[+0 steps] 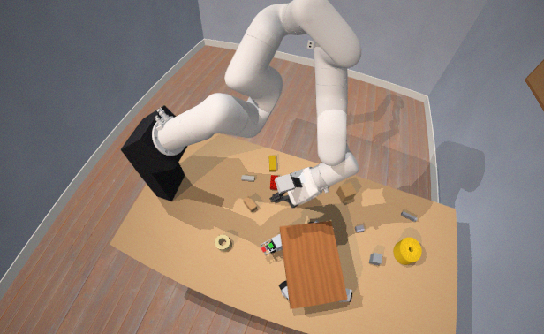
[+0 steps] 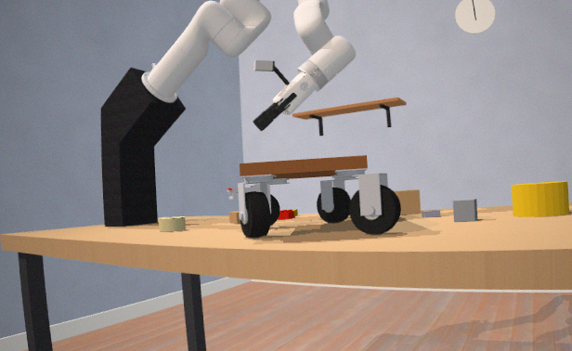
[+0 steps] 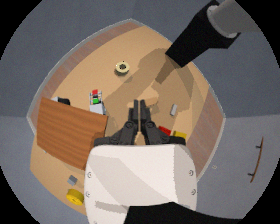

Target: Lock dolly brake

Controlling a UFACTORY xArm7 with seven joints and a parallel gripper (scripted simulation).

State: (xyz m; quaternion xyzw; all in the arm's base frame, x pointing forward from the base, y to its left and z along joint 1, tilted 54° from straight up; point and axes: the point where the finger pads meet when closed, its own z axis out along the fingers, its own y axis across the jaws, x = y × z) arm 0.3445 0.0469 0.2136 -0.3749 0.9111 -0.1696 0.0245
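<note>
Now: the brake pedal 5 cm ahead of my hand, 12 cm to the right of it and 17 cm below it. Also, from my hand: brown box: 19 cm ahead, 31 cm to the left, 22 cm below; then tan block: 13 cm behind, 24 cm below; then red brick: 11 cm behind, 16 cm to the left, 24 cm below.
</note>
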